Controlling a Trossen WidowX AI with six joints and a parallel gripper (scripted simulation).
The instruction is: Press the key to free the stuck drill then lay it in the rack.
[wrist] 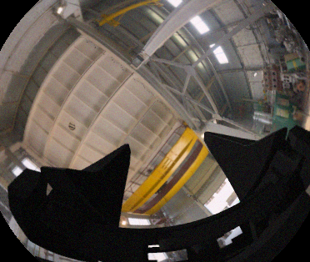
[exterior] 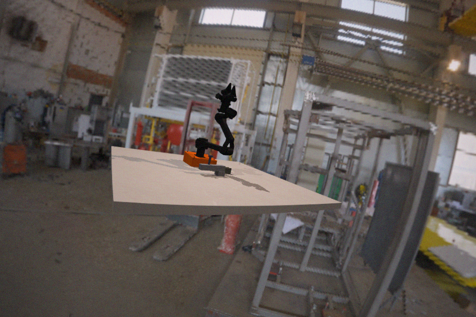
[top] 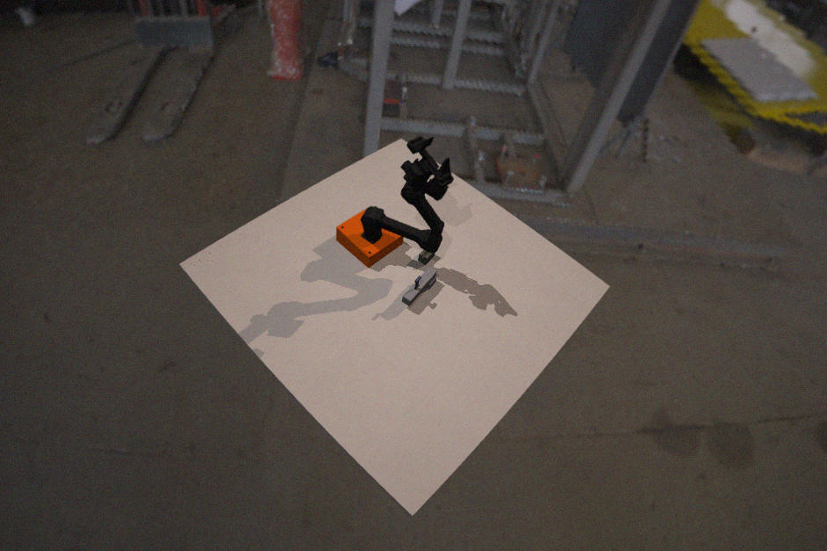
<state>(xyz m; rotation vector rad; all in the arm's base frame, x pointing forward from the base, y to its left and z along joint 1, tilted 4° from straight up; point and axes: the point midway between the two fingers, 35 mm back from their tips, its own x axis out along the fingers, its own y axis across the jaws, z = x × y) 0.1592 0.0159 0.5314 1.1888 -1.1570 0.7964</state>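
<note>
My gripper tip is now 53 cm above the dark key, 11 cm to the left of it and 8 cm short of it. From my gripper tip the other things lie so: drill 57 cm below, 8 cm ahead, 6 cm to the right.
</note>
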